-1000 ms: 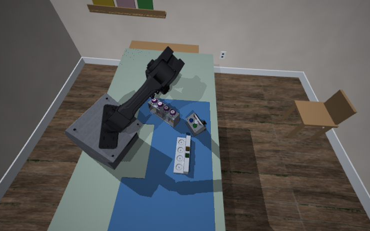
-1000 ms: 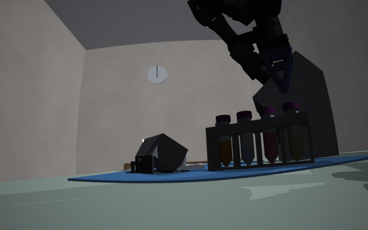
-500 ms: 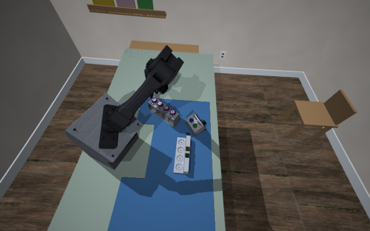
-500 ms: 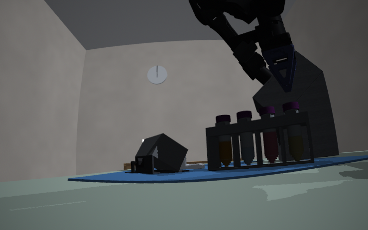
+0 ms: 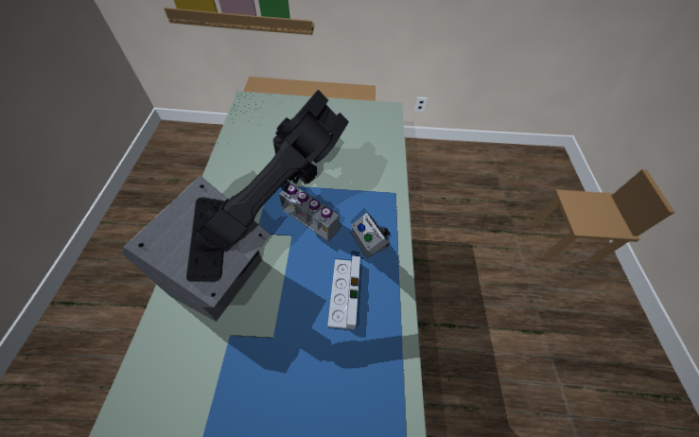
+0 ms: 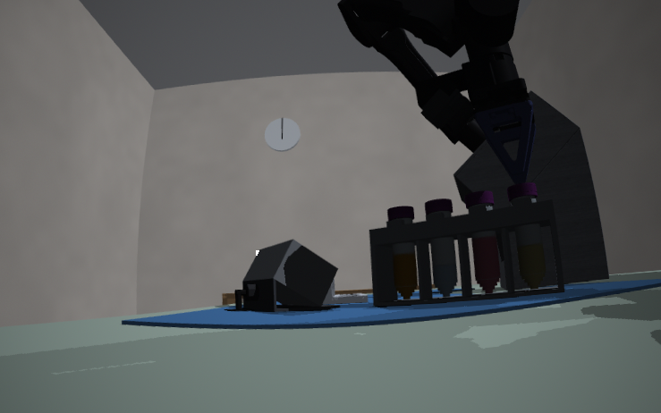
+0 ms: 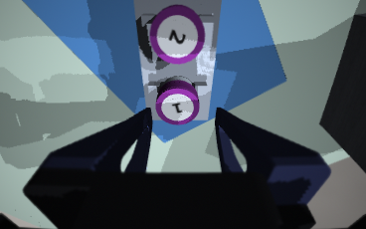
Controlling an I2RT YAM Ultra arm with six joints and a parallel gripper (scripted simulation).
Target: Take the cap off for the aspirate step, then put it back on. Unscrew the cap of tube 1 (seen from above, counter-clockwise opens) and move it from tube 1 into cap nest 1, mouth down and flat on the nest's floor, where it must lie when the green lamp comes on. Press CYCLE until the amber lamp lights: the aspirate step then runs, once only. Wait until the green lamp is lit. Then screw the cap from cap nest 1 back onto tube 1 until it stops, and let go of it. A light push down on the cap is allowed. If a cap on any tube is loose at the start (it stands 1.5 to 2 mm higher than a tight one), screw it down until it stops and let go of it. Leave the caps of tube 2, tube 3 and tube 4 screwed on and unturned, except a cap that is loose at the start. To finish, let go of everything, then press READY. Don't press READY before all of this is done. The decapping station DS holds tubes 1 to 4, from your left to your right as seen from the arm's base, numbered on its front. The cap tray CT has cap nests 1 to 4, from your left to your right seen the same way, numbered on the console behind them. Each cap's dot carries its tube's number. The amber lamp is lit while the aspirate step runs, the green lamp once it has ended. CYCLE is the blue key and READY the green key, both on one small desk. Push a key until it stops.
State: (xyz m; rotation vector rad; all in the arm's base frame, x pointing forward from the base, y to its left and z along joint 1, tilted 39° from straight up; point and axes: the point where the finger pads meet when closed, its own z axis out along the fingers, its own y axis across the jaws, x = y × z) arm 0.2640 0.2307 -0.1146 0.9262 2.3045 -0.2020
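The threaded neck of tube 1 is 2 cm below my hand. Also, from my hand: green ready key 22 cm ahead, 21 cm to the right, 7 cm below; then key desk 23 cm ahead, 19 cm to the right, 9 cm below; then blue cycle key 21 cm ahead, 17 cm to the right, 7 cm below.
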